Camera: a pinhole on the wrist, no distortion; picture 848 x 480 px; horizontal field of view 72.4 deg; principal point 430.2 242.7 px. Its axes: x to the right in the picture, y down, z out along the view. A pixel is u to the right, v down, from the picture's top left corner.
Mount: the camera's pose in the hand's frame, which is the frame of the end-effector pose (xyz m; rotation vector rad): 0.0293 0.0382 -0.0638 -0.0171 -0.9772 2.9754
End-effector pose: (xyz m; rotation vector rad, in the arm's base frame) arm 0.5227 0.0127 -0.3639 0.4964 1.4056 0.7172
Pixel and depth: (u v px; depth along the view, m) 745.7 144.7 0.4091
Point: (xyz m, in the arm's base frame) 0.8439 -0.1993 -0.2888
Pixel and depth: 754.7 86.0 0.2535
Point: 0.7074 -0.0897 -0.2990
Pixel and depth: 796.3 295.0 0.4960
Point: 0.8664 -0.3639 -0.3226
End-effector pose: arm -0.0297 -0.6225 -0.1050 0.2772 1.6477 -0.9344
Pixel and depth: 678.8 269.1 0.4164
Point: 0.0648 -0.9026 0.1248
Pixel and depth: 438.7 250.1 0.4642
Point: 0.0333 -0.9990 -0.0225
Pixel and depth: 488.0 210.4 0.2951
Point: 0.0257 -0.8298 -0.0524
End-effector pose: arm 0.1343 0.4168 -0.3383 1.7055 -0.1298 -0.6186
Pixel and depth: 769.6 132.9 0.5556
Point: -0.3799 0.2005 -0.4739
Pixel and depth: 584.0 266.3 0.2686
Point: -0.0041 0.3387 -0.4592
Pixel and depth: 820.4 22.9 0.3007
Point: -0.1410 0.2858 -0.3480
